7 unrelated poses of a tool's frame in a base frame.
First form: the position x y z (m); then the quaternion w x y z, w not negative.
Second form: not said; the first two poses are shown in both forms.
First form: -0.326 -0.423 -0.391 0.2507 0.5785 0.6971 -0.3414
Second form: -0.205 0.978 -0.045 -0.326; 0.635 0.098 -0.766 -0.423; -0.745 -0.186 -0.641 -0.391; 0 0 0 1
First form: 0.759 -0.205 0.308 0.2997 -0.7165 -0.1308 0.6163
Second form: 0.206 -0.182 -0.961 0.759; 0.557 -0.786 0.268 -0.205; -0.805 -0.591 -0.061 0.308; 0 0 0 1
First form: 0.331 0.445 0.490 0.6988 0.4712 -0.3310 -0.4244
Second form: 0.421 0.281 -0.863 0.331; -0.905 0.196 -0.378 0.445; 0.063 0.939 0.337 0.490; 0 0 0 1
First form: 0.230 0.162 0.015 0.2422 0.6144 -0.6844 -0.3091
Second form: -0.128 -0.691 -0.711 0.230; -0.991 0.054 0.125 0.162; -0.048 0.721 -0.692 0.015; 0 0 0 1
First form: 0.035 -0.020 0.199 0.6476 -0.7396 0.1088 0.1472
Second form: 0.933 -0.352 -0.077 0.035; 0.030 -0.137 0.990 -0.020; -0.359 -0.926 -0.118 0.199; 0 0 0 1
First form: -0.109 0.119 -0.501 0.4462 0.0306 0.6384 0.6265
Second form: -0.600 -0.520 0.608 -0.109; 0.598 0.213 0.773 0.119; -0.531 0.827 0.183 -0.501; 0 0 0 1
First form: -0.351 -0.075 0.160 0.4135 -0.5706 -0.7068 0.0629
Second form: -0.007 0.755 -0.656 -0.351; 0.859 0.341 0.383 -0.075; 0.513 -0.561 -0.650 0.160; 0 0 0 1
